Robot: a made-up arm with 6 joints. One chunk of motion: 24 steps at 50 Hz.
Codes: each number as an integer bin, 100 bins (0 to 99) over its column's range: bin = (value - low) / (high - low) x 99, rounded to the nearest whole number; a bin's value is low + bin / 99 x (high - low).
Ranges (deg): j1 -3..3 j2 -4..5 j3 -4..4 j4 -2..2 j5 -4..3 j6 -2..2
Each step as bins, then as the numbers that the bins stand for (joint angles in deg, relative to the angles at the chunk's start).
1 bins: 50 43 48 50 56 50
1 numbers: 0.03 -0.09 -0.12 0.02 -0.04 0.02
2 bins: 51 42 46 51 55 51
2 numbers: 0.09 -0.18 -0.28 0.06 -0.11 0.06
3 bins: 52 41 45 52 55 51
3 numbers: 0.15 -0.27 -0.36 0.10 -0.11 0.06
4 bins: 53 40 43 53 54 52
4 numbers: 0.21 -0.36 -0.53 0.14 -0.18 0.10
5 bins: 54 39 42 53 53 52
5 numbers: 0.27 -0.45 -0.61 0.14 -0.25 0.10
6 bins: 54 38 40 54 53 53
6 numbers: 0.27 -0.55 -0.77 0.18 -0.25 0.14
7 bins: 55 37 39 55 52 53
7 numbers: 0.33 -0.64 -0.85 0.22 -0.32 0.14
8 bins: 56 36 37 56 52 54
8 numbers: 0.39 -0.73 -1.01 0.26 -0.32 0.18
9 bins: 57 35 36 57 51 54
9 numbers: 0.45 -0.82 -1.09 0.30 -0.39 0.18
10 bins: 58 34 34 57 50 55
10 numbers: 0.52 -0.91 -1.25 0.30 -0.46 0.22
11 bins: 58 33 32 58 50 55
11 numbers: 0.52 -1.00 -1.41 0.34 -0.46 0.22
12 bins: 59 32 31 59 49 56
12 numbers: 0.58 -1.09 -1.49 0.38 -0.54 0.26
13 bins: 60 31 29 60 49 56
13 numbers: 0.64 -1.18 -1.66 0.42 -0.54 0.26
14 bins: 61 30 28 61 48 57
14 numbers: 0.70 -1.27 -1.74 0.46 -0.61 0.30
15 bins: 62 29 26 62 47 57
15 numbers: 0.76 -1.36 -1.90 0.51 -0.68 0.30
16 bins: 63 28 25 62 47 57
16 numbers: 0.82 -1.45 -1.98 0.51 -0.68 0.30
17 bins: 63 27 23 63 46 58
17 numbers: 0.82 -1.55 -2.14 0.55 -0.75 0.34
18 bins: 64 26 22 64 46 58
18 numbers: 0.88 -1.64 -2.22 0.59 -0.75 0.34
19 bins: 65 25 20 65 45 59
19 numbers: 0.94 -1.73 -2.38 0.63 -0.82 0.38
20 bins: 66 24 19 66 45 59
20 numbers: 1.00 -1.82 -2.46 0.67 -0.82 0.38
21 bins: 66 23 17 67 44 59
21 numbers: 1.00 -1.91 -2.63 0.71 -0.89 0.38
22 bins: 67 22 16 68 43 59
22 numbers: 1.06 -2.00 -2.71 0.75 -0.96 0.38
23 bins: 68 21 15 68 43 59
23 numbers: 1.12 -2.09 -2.79 0.75 -0.96 0.38
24 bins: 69 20 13 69 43 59
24 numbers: 1.18 -2.18 -2.95 0.79 -0.96 0.38
